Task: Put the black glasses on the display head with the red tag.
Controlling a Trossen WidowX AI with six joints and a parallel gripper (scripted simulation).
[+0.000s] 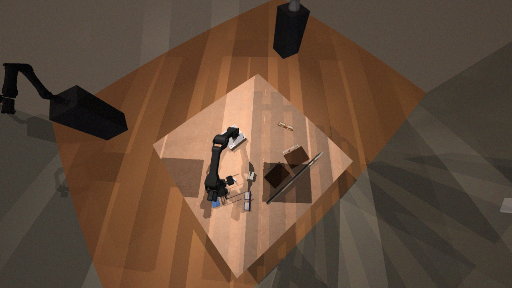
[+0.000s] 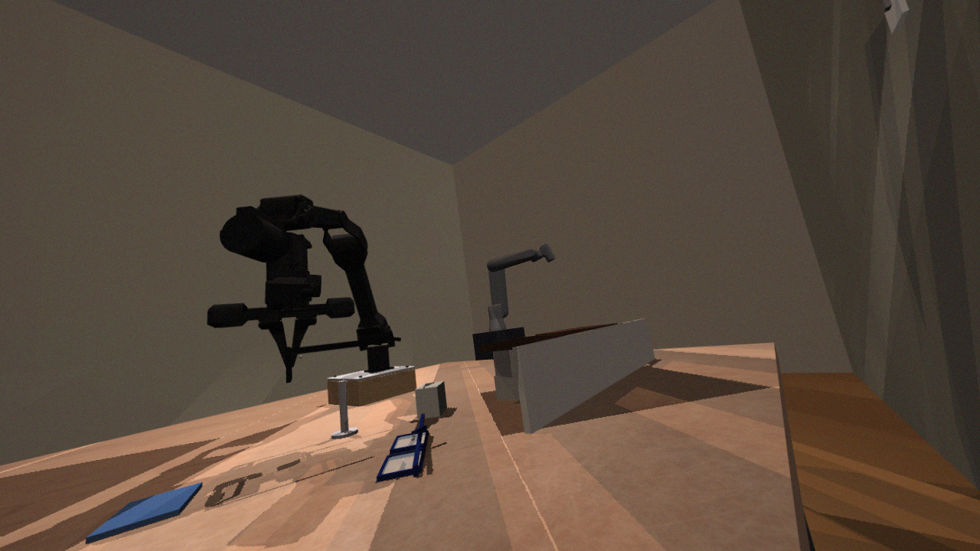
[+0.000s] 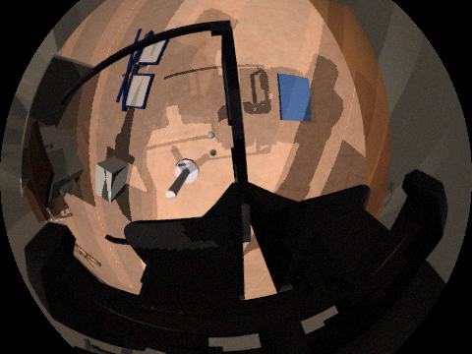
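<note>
Now: gripper tip 7 cm to the right of the grey post and 10 cm above it. The rest, counted from my gripper tip: white cube 4 cm ahead, 22 cm to the left, 10 cm below; blue pad 7 cm ahead, 13 cm to the right, 12 cm below; grey display head 11 cm ahead, 38 cm to the left, 7 cm below.
</note>
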